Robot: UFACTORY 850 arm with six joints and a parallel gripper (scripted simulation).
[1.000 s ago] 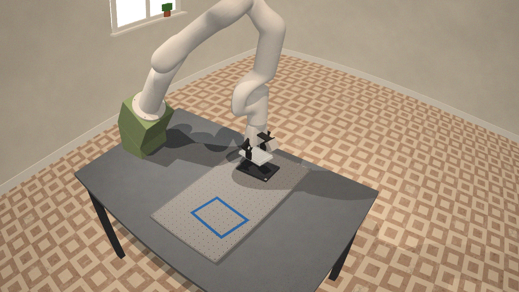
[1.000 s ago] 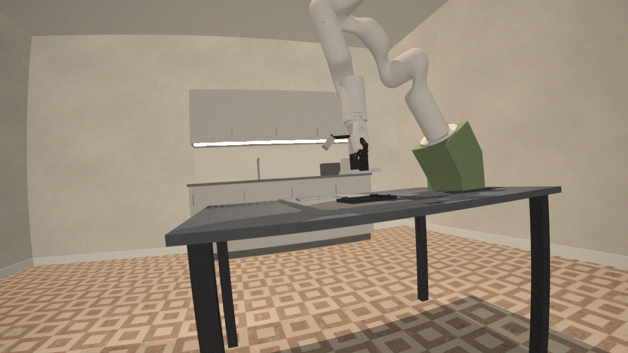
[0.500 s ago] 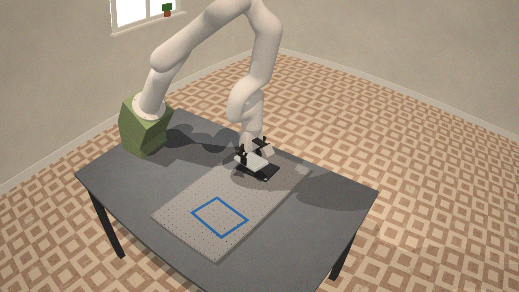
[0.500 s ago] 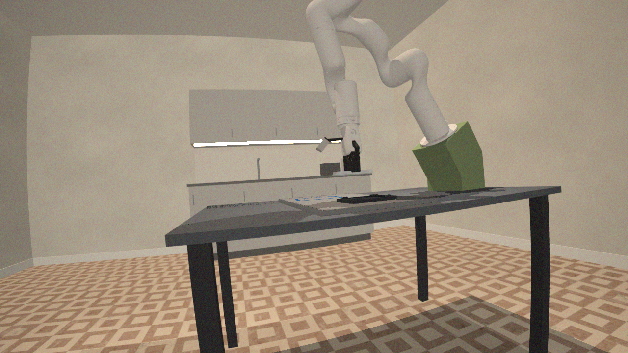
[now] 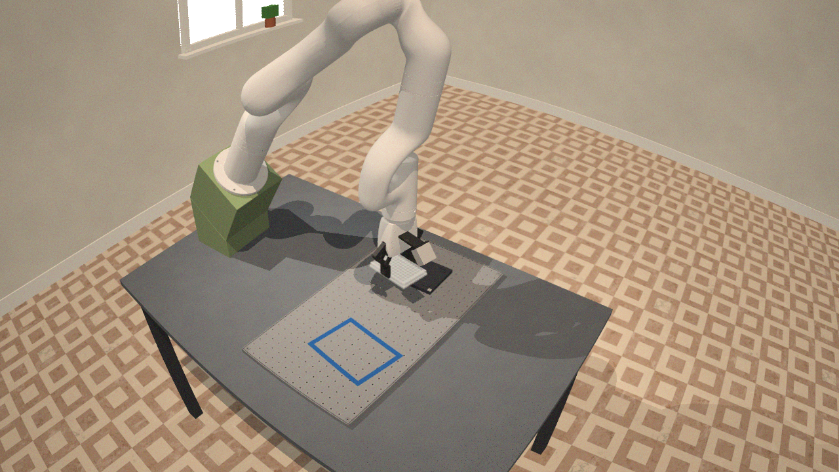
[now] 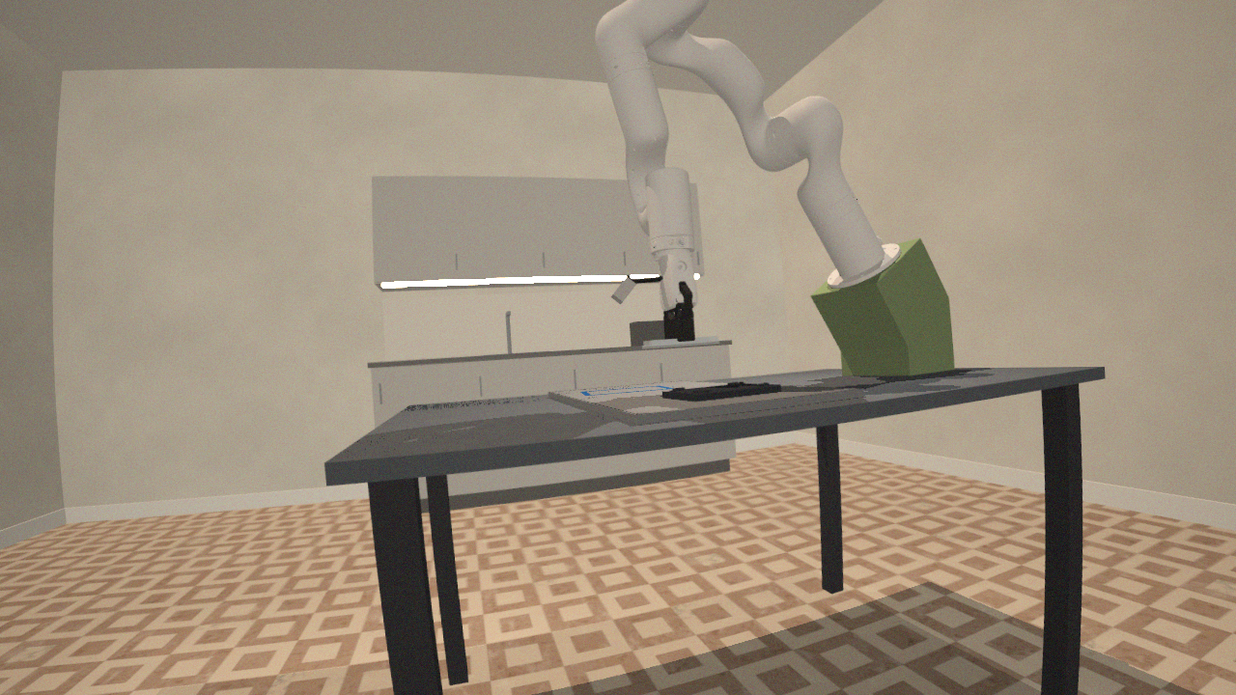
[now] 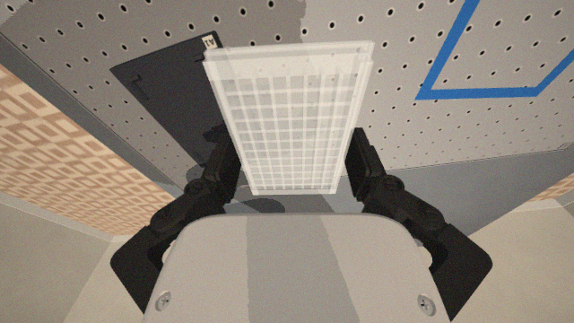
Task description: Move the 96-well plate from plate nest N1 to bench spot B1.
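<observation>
Right now the label is 100 mm below my hand, 70 mm to the left of it and 50 mm ahead of it. From my hand the other things lie so: black plate nest (110 mm to the left, 100 mm below, 30 mm behind); then 96-well plate (10 mm below).
</observation>
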